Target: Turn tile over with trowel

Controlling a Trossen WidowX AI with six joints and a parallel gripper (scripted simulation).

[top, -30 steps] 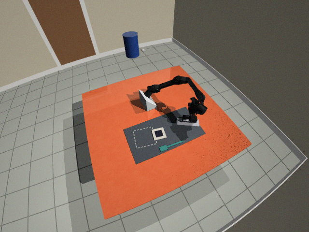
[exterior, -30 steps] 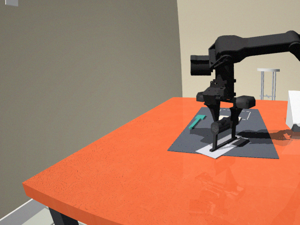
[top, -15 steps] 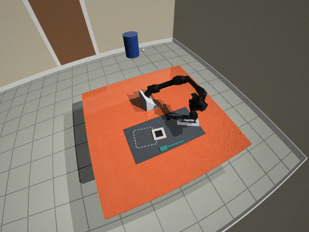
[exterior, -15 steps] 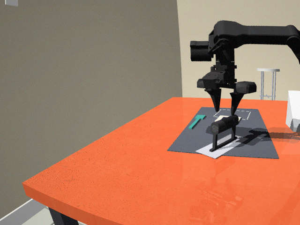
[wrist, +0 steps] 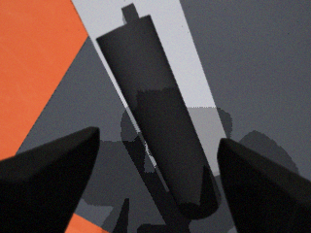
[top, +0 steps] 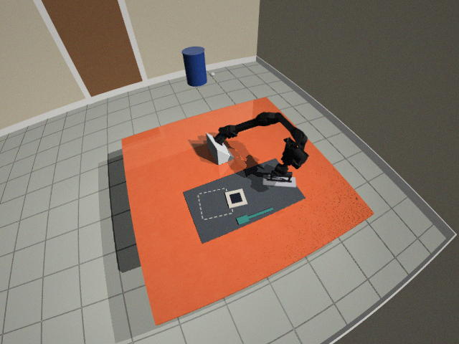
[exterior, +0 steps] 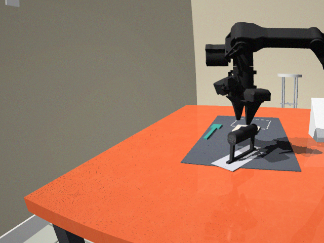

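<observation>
My gripper tip is now 70 mm above the trowel, 30 mm to the left of it and 10 mm past it. Round my gripper tip: dark grey mat 250 mm to the right, 130 mm below, 10 mm ahead; then tile 300 mm to the right, 100 mm below, 10 mm ahead; then teal flat tool 270 mm to the right, 150 mm ahead, 100 mm below.
</observation>
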